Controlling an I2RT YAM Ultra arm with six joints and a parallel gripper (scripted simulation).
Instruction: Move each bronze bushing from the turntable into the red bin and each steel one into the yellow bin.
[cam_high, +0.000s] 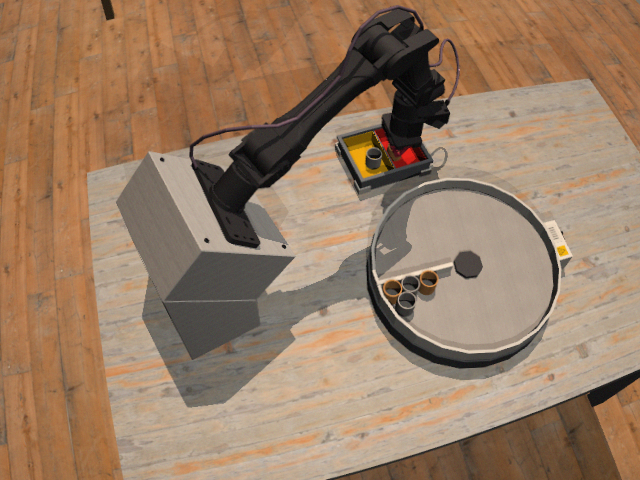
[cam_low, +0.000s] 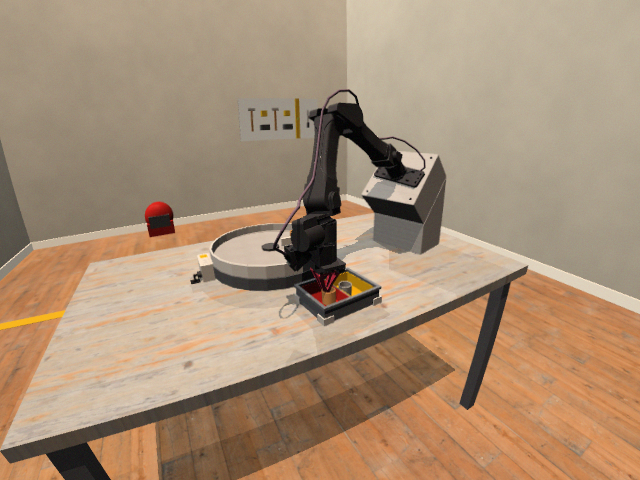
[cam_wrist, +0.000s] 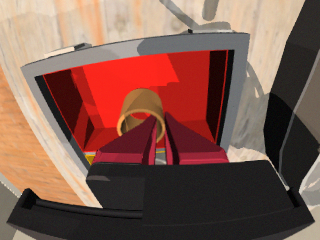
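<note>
Right now the red bin is 2 cm to the left of my hand, 2 cm below it and 2 cm ahead of it. Round my hand: turntable (34 cm to the right, 1 cm ahead, 1 cm above); then two-part bin tray (3 cm behind, 2 cm to the left, 1 cm below); then yellow bin (7 cm behind, 2 cm to the left, 2 cm below).
</note>
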